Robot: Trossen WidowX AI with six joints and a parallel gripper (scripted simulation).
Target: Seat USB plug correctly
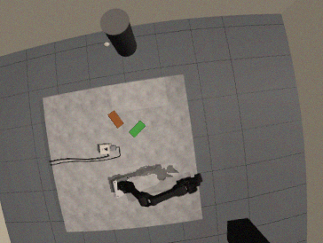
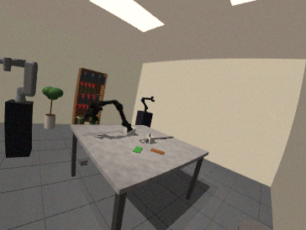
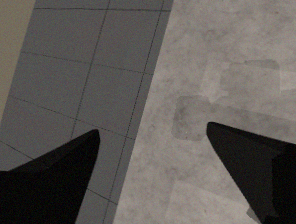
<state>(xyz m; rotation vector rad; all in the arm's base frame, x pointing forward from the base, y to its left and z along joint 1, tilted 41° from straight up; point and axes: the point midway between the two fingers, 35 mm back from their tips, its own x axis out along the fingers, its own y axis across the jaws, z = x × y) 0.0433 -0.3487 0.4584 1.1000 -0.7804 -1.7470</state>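
The dark USB plug is 27 cm ahead of my gripper tip, 67 cm to the left of it and 6 cm below it. Also, from my gripper tip: orange block 50 cm ahead, 60 cm to the left, 15 cm below; then green block 41 cm ahead, 42 cm to the left, 15 cm below.
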